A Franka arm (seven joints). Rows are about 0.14 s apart.
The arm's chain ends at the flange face. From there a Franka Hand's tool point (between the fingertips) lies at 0.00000 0.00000 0.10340 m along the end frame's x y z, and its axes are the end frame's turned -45 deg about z.
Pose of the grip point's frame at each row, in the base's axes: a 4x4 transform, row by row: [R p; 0 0 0 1], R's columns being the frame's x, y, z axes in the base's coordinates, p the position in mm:
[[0.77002 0.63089 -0.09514 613.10], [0.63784 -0.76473 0.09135 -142.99], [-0.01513 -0.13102 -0.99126 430.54], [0 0 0 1]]
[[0.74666 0.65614 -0.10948 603.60], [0.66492 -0.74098 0.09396 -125.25], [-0.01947 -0.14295 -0.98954 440.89], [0 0 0 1]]
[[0.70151 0.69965 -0.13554 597.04], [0.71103 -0.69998 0.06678 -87.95], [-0.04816 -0.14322 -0.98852 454.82], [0 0 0 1]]
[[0.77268 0.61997 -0.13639 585.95], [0.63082 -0.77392 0.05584 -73.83], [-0.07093 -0.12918 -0.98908 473.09], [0 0 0 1]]
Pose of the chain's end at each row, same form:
[[0.99059 -0.09838 -0.09514 622.94], [-0.08972 -0.99177 0.09135 -152.44], [-0.10334 -0.08195 -0.99126 533.04], [0 0 0 1]]
[[0.99193 -0.06401 -0.10948 614.92], [-0.05378 -0.99412 0.09396 -134.97], [-0.11485 -0.08731 -0.98954 543.21], [0 0 0 1]]
[[0.99077 -0.00132 -0.13554 611.05], [0.00781 -0.99773 0.06678 -94.86], [-0.13533 -0.06722 -0.98852 557.03], [0 0 0 1]]
[[0.98475 -0.10798 -0.13639 600.05], [-0.10119 -0.99330 0.05584 -79.60], [-0.14150 -0.04119 -0.98908 575.36], [0 0 0 1]]

